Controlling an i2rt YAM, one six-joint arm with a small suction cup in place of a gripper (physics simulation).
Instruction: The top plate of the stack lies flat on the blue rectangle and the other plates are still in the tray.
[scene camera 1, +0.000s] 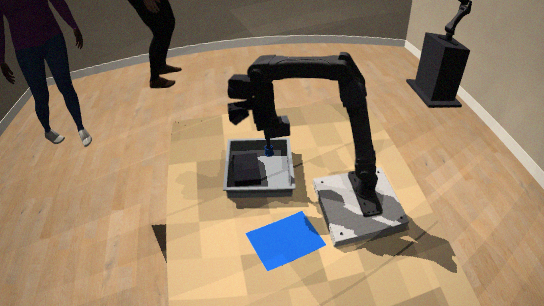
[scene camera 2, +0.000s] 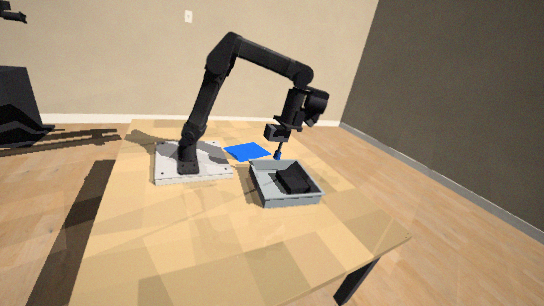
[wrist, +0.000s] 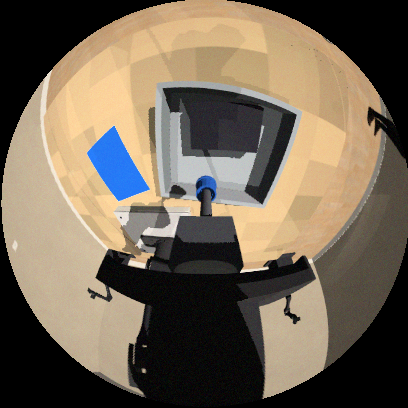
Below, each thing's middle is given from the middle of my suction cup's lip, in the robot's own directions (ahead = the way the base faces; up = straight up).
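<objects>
My suction cup is 90 mm above, 30 mm to the left of and 30 mm short of the grey tray (scene camera 1: 277, 176). Blue rectangle (scene camera 1: 278, 243): 260 mm to the left of my suction cup, 10 mm behind it and 120 mm below it.
</objects>
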